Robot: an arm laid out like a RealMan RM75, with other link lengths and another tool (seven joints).
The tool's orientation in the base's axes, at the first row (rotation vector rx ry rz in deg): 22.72 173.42 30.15
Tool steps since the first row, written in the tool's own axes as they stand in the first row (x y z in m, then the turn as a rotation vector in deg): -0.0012 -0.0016 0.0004 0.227 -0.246 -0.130; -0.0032 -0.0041 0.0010 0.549 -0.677 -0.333; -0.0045 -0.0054 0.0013 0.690 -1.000 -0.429; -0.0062 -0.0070 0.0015 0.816 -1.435 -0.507; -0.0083 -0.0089 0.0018 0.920 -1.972 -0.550; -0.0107 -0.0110 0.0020 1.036 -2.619 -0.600; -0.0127 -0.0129 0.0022 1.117 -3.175 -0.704; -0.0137 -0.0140 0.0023 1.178 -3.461 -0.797; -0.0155 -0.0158 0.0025 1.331 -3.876 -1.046
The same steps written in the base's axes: 0.0008 -0.0016 -0.0009 -0.290 -0.208 0.039; 0.0022 -0.0042 -0.0023 -0.723 -0.583 0.085; 0.0032 -0.0056 -0.0030 -0.946 -0.872 0.067; 0.0044 -0.0075 -0.0038 -1.180 -1.260 -0.007; 0.0060 -0.0096 -0.0047 -1.415 -1.736 -0.147; 0.0078 -0.0121 -0.0056 -1.688 -2.311 -0.318; 0.0093 -0.0143 -0.0064 -1.910 -2.830 -0.408; 0.0100 -0.0155 -0.0069 -2.047 -3.105 -0.417; 0.0114 -0.0175 -0.0077 -2.317 -3.524 -0.323
